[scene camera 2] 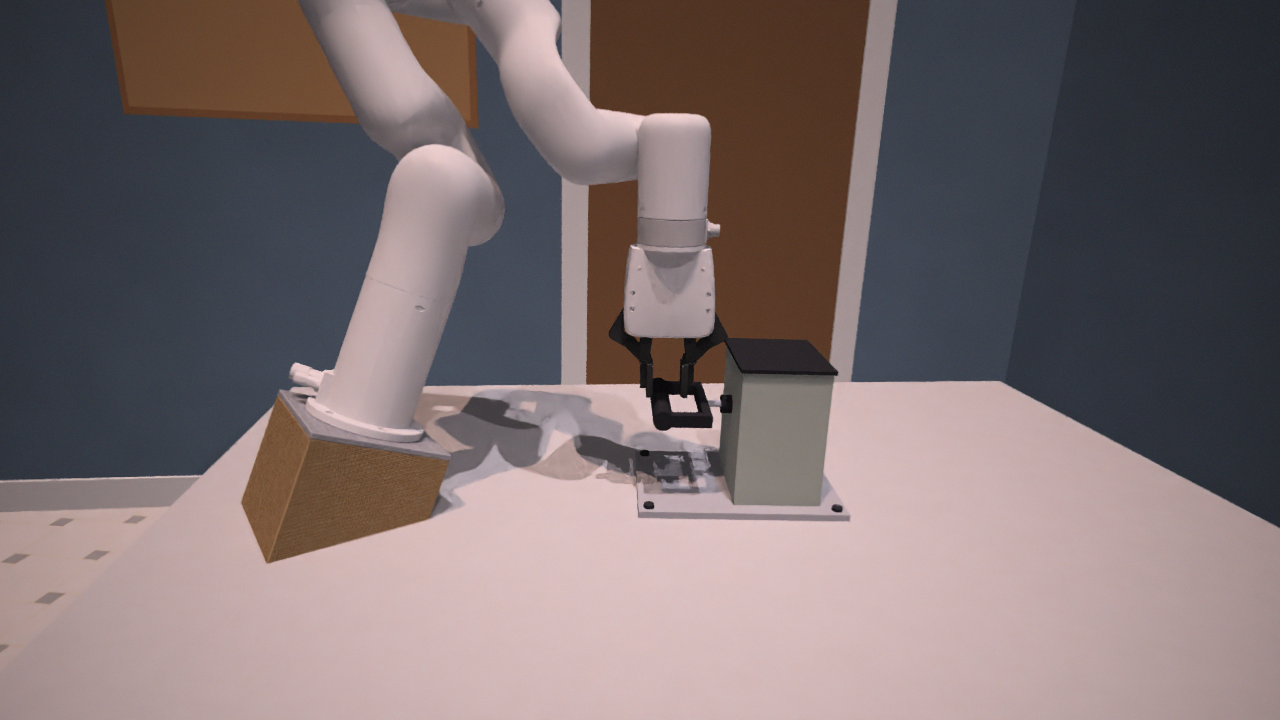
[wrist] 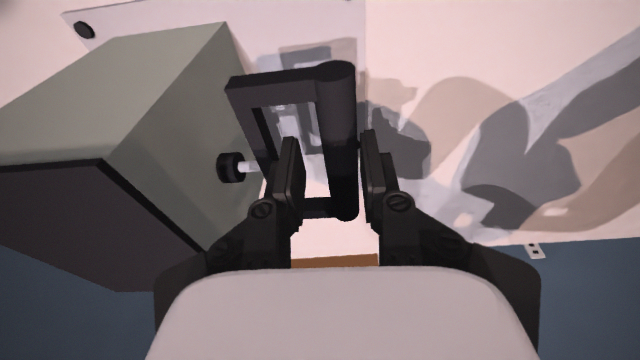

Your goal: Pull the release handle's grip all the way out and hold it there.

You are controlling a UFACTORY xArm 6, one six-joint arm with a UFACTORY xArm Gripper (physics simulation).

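Observation:
The release handle is a black rectangular frame with a thick round grip point(scene camera 2: 662, 412) point(wrist: 337, 115) on its side away from the grey-green box point(scene camera 2: 776, 438) point(wrist: 175, 110). A short pale rod point(scene camera 2: 715, 403) point(wrist: 247, 166) joins the frame to a black collar point(scene camera 2: 725, 403) point(wrist: 230, 167) on the box's side. My gripper point(scene camera 2: 666, 392) point(wrist: 330, 153) points down and is partly open. In the wrist view one finger is on the box side of the grip, over the frame's opening, and the other is just beyond its outer side. The fingers are not clamped on it.
The box has a black lid point(scene camera 2: 780, 355) point(wrist: 75, 215) whose edge is close to my gripper's box-side linkage. The box stands on a light base plate point(scene camera 2: 716, 509) point(wrist: 300, 20) with black bolts, on a pale table point(scene camera 2: 537, 608). My arm's brown pedestal point(scene camera 2: 349, 492) is at the left.

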